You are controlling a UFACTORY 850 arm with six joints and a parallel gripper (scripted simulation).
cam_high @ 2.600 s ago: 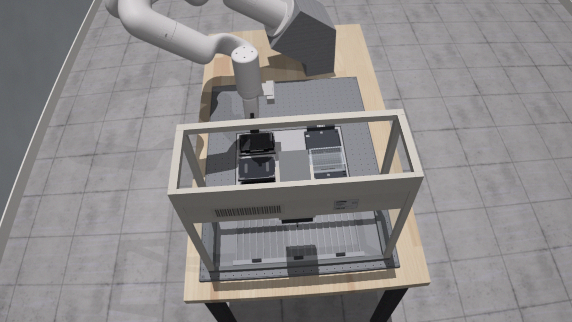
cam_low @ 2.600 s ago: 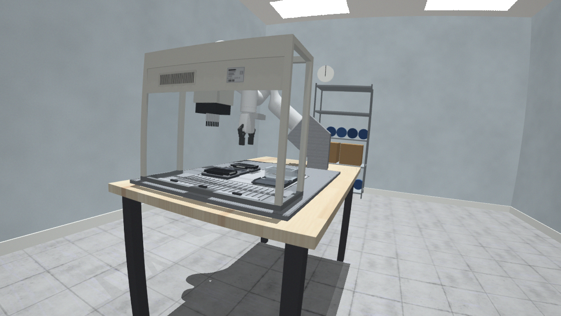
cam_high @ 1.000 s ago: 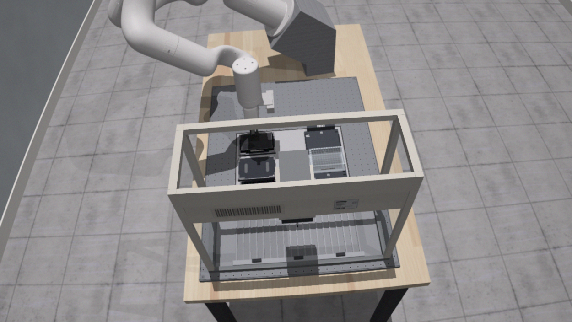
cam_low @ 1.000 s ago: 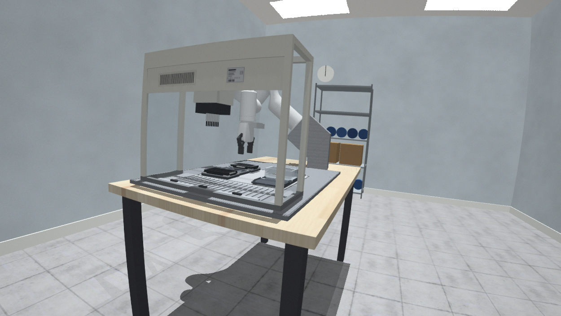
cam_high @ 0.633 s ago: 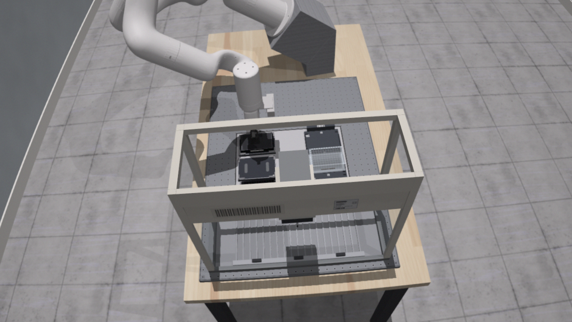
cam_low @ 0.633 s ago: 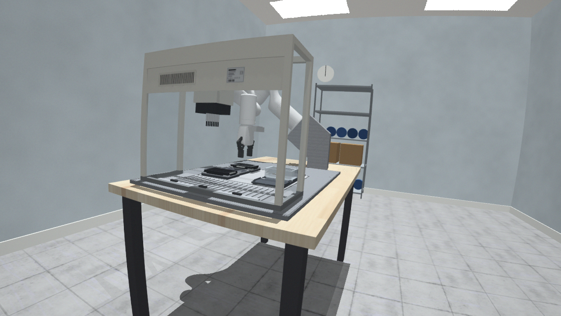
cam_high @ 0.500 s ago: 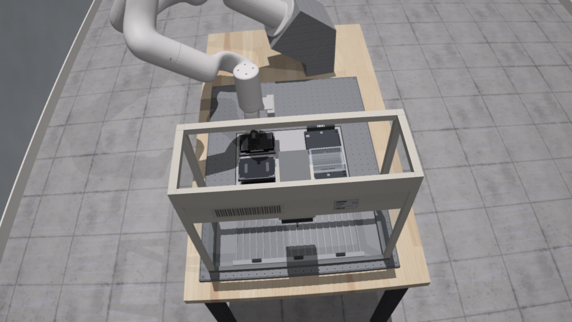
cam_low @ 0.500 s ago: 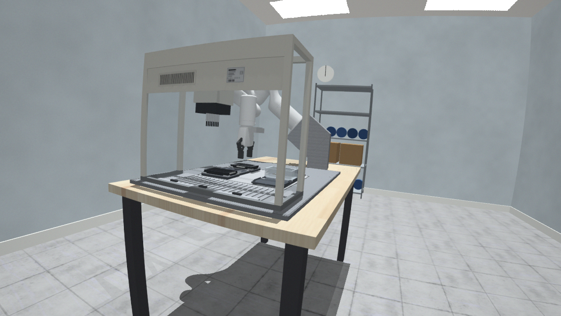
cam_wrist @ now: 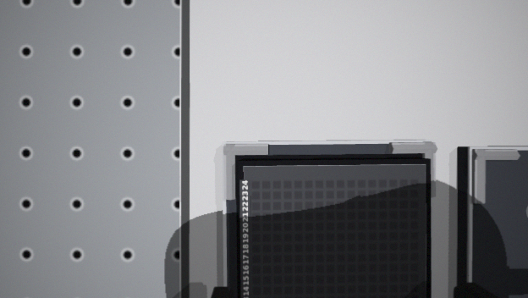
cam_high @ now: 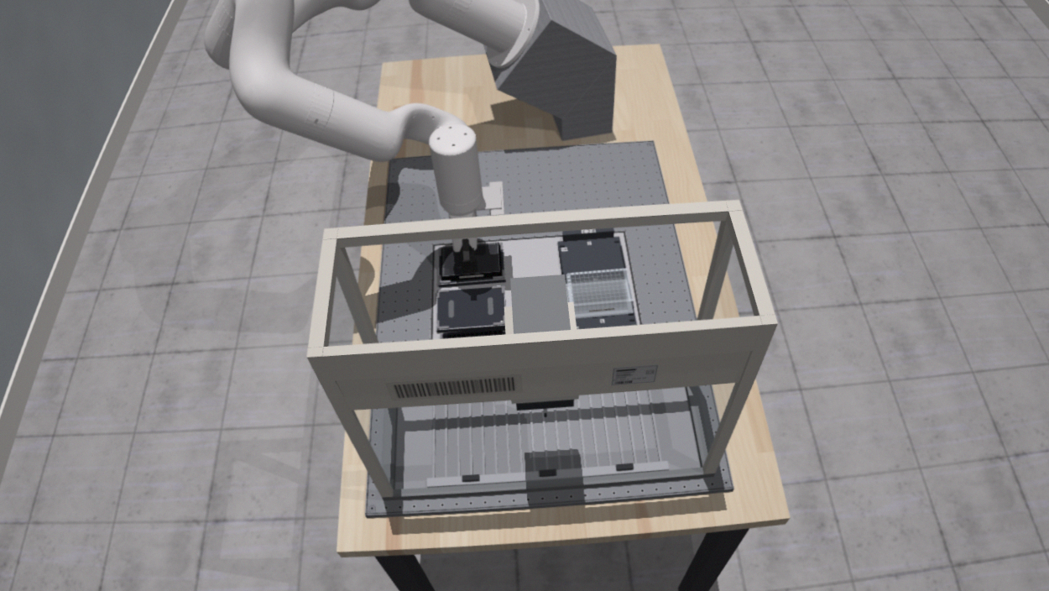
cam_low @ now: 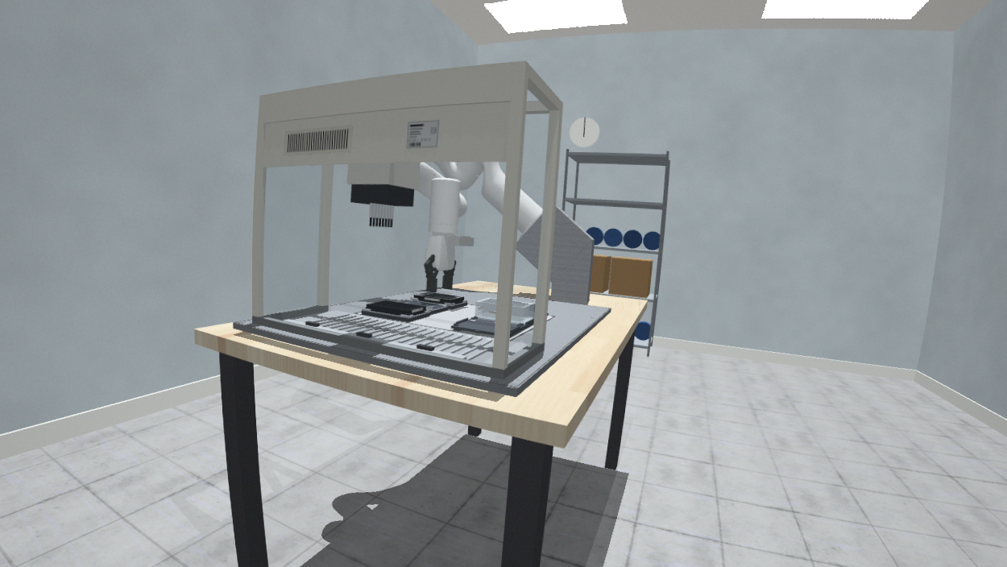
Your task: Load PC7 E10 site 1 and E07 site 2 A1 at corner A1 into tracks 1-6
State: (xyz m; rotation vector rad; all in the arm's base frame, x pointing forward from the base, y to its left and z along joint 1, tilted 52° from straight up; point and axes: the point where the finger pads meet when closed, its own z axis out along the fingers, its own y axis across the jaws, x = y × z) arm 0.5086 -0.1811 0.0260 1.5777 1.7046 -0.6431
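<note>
The nest S1 lies 50 mm below my hand. Round my hand: dark plate carrier PC7 (120 mm ahead, 260 mm to the left, 40 mm below); then black 96-well plate E01 (220 mm ahead, 30 mm below); then nest S2 (110 mm ahead, 50 mm below).
</note>
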